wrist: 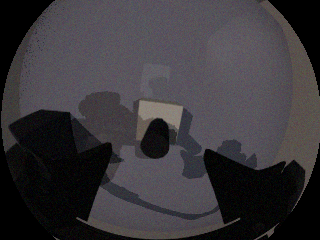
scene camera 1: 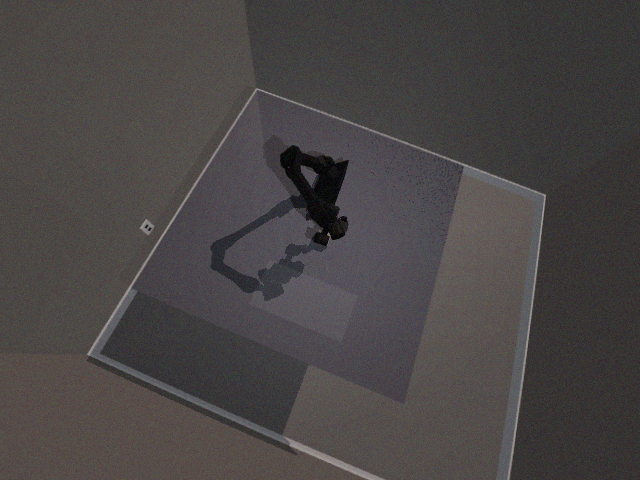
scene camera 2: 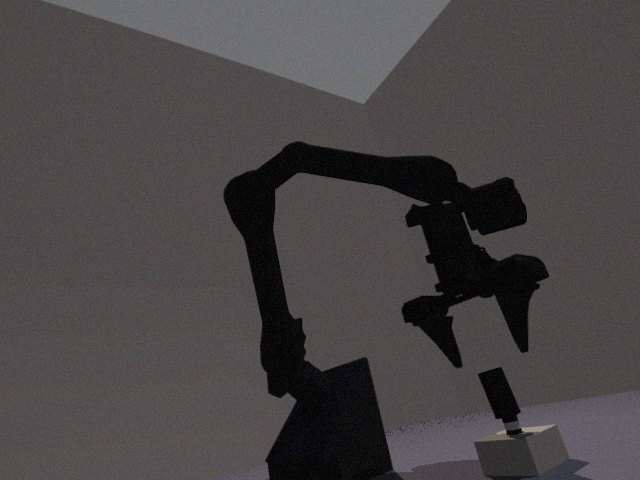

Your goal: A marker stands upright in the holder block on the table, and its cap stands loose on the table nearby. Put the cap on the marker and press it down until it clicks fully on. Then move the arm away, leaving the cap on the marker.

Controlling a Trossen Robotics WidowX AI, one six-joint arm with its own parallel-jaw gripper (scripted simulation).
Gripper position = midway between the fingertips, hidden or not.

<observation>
The gripper [scene camera 2: 489,360] is open, holding nothing. Also in view: a marker cap [scene camera 2: 494,382].
The marker cap also shows in the wrist view [wrist: 155,144]. The gripper shows as well in the wrist view [wrist: 159,152].
</observation>
